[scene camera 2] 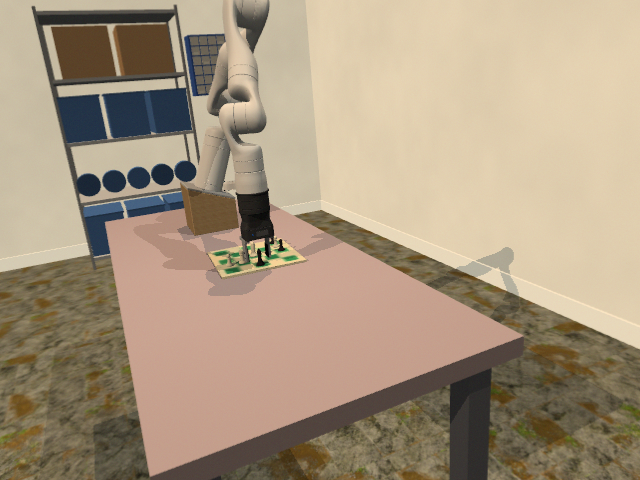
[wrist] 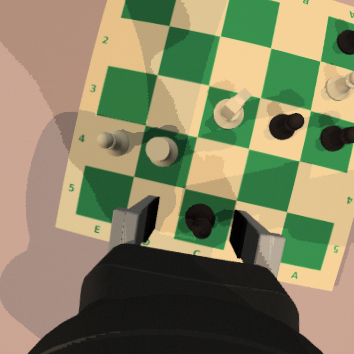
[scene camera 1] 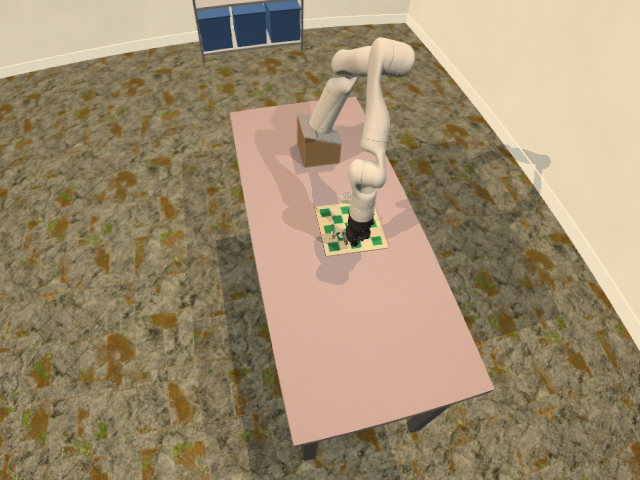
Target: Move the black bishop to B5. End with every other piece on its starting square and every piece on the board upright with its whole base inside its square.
Labels:
chessboard: scene camera 2; wrist 149, 75; scene camera 1
same spot on chessboard: (scene camera 1: 330, 218) = (scene camera 2: 225, 255)

